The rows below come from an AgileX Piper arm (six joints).
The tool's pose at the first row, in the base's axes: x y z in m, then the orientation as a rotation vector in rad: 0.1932 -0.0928 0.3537 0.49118 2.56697 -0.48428
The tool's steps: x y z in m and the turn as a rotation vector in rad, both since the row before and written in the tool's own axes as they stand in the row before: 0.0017 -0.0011 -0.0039 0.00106 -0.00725 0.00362; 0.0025 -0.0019 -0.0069 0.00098 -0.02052 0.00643; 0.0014 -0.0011 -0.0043 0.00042 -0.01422 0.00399; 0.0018 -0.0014 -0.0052 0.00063 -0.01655 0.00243; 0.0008 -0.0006 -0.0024 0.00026 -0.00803 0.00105; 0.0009 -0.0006 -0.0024 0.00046 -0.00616 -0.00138; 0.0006 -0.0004 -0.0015 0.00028 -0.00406 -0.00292; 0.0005 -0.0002 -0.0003 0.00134 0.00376 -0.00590; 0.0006 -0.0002 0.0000 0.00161 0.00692 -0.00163; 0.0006 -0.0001 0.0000 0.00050 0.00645 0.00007
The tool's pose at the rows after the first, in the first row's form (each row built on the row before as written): 0.1898 -0.0917 0.3563 0.49348 2.55860 -0.48532; 0.1843 -0.0898 0.3611 0.49444 2.53655 -0.48693; 0.1809 -0.0886 0.3641 0.49440 2.52147 -0.48785; 0.1767 -0.0871 0.3676 0.49165 2.50471 -0.48989; 0.1748 -0.0864 0.3692 0.49014 2.49663 -0.49086; 0.1728 -0.0857 0.3707 0.48641 2.49119 -0.49277; 0.1715 -0.0852 0.3716 0.48149 2.48832 -0.49478; 0.1709 -0.0851 0.3716 0.47615 2.49383 -0.49833; 0.1703 -0.0851 0.3713 0.47728 2.50080 -0.50018; 0.1698 -0.0850 0.3710 0.47990 2.50686 -0.50001
